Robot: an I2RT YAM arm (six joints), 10 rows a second.
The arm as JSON. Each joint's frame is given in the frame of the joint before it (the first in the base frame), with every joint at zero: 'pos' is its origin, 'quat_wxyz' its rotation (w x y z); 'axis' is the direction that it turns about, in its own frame. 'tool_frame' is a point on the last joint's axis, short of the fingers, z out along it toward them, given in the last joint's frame.
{
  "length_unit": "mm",
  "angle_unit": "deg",
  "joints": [
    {
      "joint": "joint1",
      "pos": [
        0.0,
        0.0,
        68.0
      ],
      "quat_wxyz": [
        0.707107,
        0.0,
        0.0,
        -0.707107
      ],
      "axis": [
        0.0,
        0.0,
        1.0
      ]
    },
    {
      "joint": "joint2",
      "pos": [
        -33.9,
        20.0,
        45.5
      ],
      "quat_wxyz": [
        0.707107,
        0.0,
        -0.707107,
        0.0
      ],
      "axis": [
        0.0,
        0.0,
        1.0
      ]
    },
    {
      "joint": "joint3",
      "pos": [
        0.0,
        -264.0,
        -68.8
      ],
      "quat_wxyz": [
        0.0,
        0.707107,
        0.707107,
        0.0
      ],
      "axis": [
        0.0,
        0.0,
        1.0
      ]
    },
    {
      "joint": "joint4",
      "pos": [
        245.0,
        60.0,
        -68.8
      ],
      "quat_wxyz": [
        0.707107,
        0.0,
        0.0,
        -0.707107
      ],
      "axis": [
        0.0,
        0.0,
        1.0
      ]
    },
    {
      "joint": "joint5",
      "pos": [
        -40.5,
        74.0,
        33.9
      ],
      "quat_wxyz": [
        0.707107,
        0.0,
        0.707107,
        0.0
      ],
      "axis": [
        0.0,
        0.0,
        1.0
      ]
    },
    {
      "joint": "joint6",
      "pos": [
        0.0,
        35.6,
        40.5
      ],
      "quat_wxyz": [
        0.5,
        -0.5,
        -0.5,
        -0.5
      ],
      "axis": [
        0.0,
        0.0,
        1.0
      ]
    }
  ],
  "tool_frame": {
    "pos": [
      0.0,
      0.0,
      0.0
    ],
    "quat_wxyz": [
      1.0,
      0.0,
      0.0,
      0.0
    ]
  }
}
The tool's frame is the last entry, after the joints.
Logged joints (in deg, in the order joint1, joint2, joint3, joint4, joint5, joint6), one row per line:
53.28 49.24 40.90 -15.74 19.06 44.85
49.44 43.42 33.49 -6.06 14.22 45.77
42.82 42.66 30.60 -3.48 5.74 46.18
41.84 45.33 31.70 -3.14 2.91 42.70
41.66 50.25 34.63 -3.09 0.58 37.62
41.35 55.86 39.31 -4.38 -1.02 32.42
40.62 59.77 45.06 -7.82 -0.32 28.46
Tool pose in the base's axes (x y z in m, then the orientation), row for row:
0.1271 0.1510 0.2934 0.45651 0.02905 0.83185 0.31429
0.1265 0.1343 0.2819 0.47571 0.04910 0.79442 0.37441
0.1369 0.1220 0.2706 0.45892 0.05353 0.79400 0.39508
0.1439 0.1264 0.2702 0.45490 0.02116 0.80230 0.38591
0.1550 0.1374 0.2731 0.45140 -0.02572 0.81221 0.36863
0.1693 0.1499 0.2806 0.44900 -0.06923 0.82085 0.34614
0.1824 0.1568 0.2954 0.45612 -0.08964 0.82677 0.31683
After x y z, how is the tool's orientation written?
As a quaternion, w x y z.
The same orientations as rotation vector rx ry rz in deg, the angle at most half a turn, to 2 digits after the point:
4.10 117.50 44.39
6.88 111.26 52.44
7.55 112.03 55.75
2.99 113.41 54.55
-3.64 114.99 52.19
-9.81 116.34 49.06
-12.66 116.80 44.76

